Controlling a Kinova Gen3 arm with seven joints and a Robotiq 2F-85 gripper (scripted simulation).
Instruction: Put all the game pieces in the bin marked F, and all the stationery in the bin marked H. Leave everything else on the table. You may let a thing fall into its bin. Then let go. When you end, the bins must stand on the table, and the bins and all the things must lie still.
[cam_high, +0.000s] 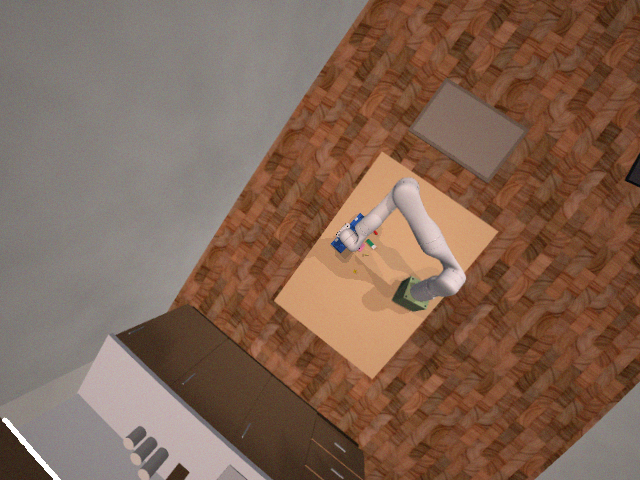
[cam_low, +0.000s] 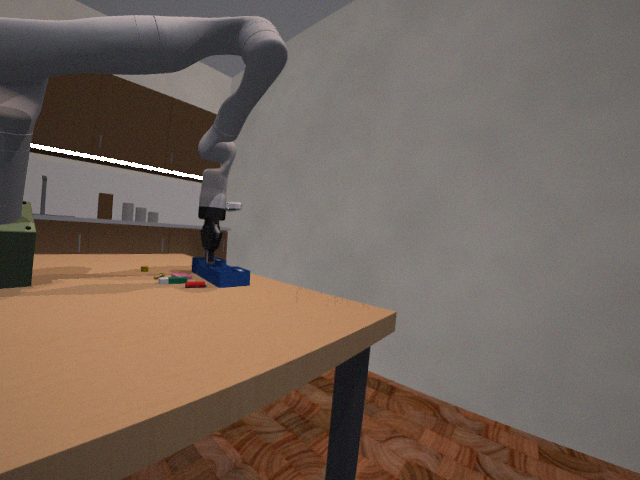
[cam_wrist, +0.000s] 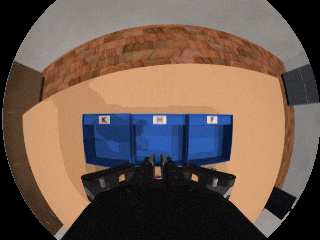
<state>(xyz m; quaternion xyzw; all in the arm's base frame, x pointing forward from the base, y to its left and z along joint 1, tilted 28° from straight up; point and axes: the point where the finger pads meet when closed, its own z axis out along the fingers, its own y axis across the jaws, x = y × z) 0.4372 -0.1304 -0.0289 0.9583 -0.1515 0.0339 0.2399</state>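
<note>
My gripper is now 100 mm past the yellow piece, 180 mm to the right of it and 50 mm above it. The rest, counted from my hand: green piece 120 mm behind, 10 mm to the right, 60 mm below; then pink block 60 mm behind, 30 mm to the left, 60 mm below; then red piece 100 mm behind, 80 mm to the right, 60 mm below.
</note>
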